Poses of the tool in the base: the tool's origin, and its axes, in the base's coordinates. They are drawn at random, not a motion.
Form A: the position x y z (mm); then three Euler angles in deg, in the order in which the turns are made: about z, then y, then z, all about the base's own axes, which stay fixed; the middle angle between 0 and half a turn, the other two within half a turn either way.
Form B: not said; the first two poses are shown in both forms.
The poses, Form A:
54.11, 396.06, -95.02, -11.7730, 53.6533, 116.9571
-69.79, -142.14, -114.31, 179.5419, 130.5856, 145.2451
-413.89, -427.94, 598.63, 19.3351, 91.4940, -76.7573
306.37, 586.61, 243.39, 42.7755, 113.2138, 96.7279
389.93, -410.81, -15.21, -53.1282, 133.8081, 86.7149
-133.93, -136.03, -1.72, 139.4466, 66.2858, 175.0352
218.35, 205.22, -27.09, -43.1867, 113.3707, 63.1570
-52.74, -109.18, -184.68, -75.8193, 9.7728, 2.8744
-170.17, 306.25, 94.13, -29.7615, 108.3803, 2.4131
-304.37, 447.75, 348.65, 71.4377, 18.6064, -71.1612
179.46, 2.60, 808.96, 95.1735, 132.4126, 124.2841
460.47, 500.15, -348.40, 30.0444, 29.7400, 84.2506
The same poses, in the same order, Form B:
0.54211, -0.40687, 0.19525, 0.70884, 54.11, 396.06, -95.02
0.39840, -0.26786, -0.86807, -0.12643, -69.79, -142.14, -114.31
0.61203, 0.53268, 0.47885, -0.33523, -413.89, -427.94, 598.63
0.19048, -0.37873, 0.74407, 0.51637, 306.37, 586.61, 243.39
0.37554, -0.86394, 0.31579, 0.11334, 389.93, -410.81, -15.21
0.77212, 0.16708, -0.52057, -0.32392, -133.93, -136.03, -1.72
0.54092, -0.66890, 0.50091, 0.09523, 218.35, 205.22, -27.09
0.80122, -0.05401, 0.06587, -0.59228, -52.74, -109.18, -184.68
0.56851, -0.22472, 0.77921, -0.13832, -170.17, 306.25, 94.13
0.98684, 0.15312, 0.05183, 0.00238, -304.37, 447.75, 348.65
0.13619, 0.22995, -0.88564, -0.37976, 179.46, 2.60, 808.96
0.52431, -0.11692, 0.22845, 0.81194, 460.47, 500.15, -348.40

